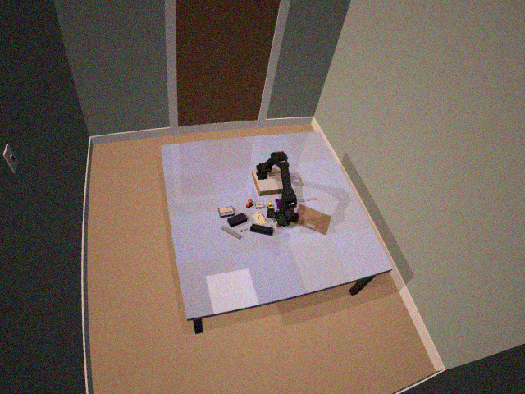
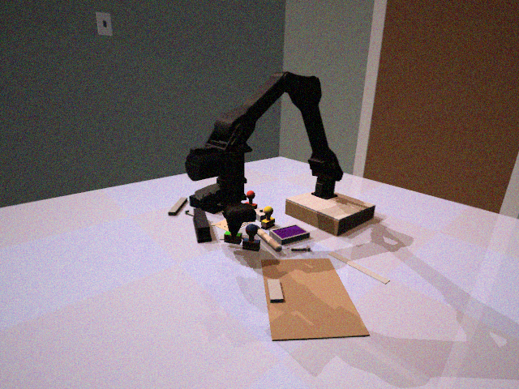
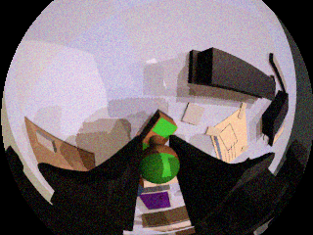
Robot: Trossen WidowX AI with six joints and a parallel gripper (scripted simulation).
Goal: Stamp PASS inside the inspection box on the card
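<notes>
The blue-knobbed stamp is 40 mm to the left of my gripper tip, 30 mm behind it and 10 mm below it. Also, from my gripper tip: card 100 mm to the right, 80 mm behind, 40 mm below; green-knobbed stamp right at my gripper tip; black bar 120 mm to the right, 20 mm below, 20 mm ahead.
</notes>
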